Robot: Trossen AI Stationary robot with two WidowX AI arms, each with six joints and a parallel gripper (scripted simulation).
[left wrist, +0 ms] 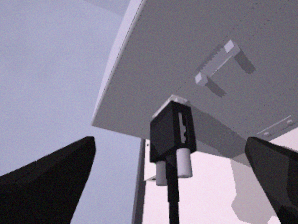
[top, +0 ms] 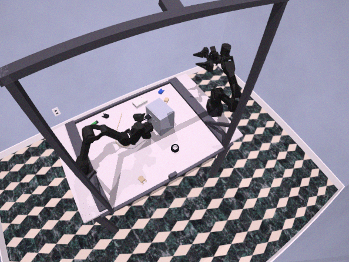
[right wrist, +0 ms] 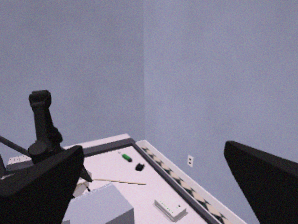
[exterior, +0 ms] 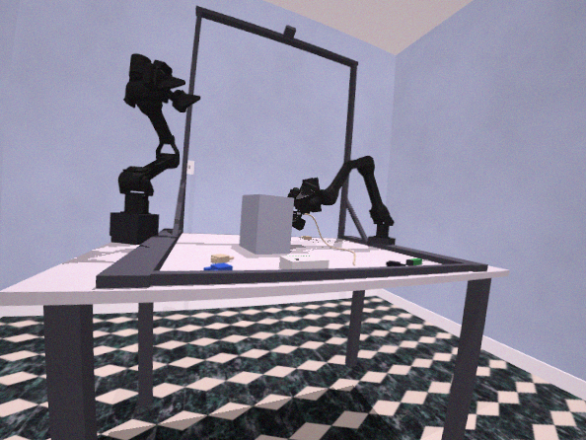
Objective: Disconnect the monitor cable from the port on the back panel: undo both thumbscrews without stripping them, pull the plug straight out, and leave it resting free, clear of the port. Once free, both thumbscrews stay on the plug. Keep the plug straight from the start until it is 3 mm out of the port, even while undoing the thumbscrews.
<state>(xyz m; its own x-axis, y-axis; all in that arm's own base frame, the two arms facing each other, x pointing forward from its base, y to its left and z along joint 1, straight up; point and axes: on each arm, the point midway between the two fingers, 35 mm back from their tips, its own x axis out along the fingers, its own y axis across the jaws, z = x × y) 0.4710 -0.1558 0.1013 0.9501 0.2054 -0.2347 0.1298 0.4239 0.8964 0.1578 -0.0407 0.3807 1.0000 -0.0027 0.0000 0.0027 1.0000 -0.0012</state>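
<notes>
Now: the grey box 2 cm ahead of my left hand, 12 cm to the right of it and 6 cm below it.
</notes>
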